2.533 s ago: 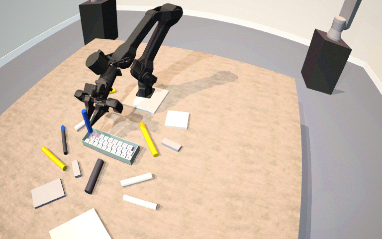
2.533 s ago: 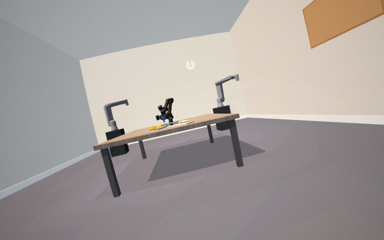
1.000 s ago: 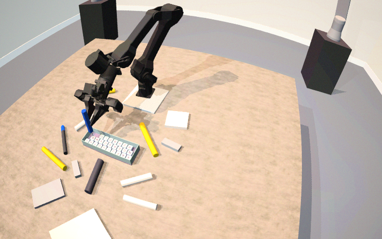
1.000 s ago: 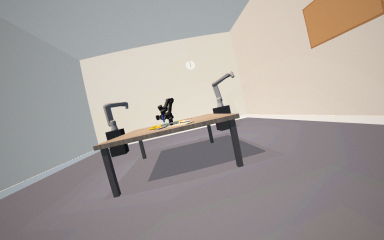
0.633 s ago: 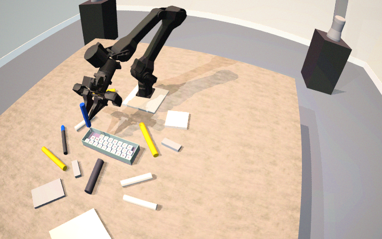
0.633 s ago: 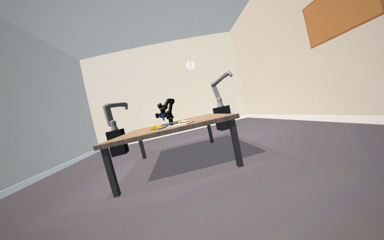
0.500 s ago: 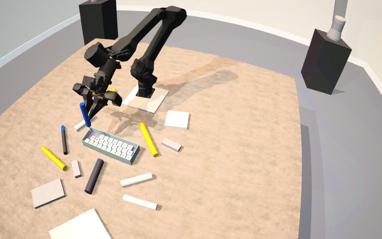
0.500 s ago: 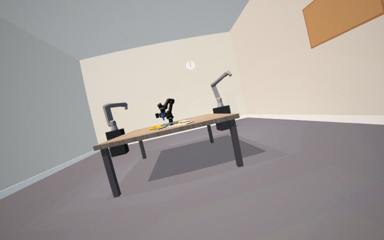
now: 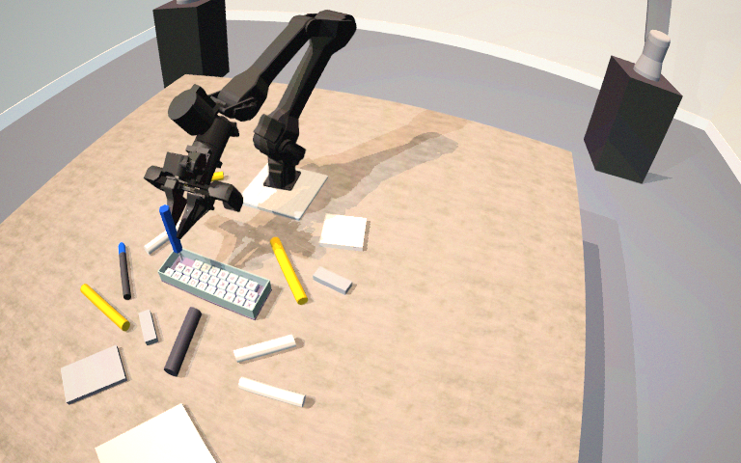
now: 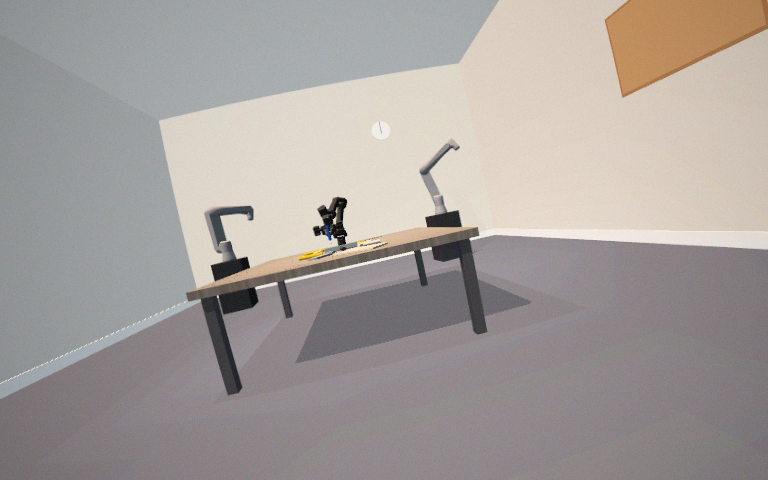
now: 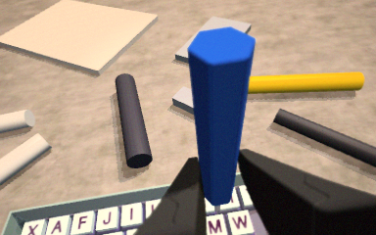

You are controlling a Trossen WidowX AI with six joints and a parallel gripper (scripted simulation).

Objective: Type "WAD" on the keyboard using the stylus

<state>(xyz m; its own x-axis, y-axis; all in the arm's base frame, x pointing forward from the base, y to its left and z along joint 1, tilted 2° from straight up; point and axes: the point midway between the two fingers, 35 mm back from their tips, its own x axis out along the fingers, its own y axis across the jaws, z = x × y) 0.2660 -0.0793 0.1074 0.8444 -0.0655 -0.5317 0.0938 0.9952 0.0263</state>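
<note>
The W key is 10 mm behind my gripper tip, 20 mm to the right of it and 90 mm below it. Round my gripper tip: blue stylus (20 mm below); yellow cylinder (240 mm behind, 120 mm to the right, 90 mm below).
</note>
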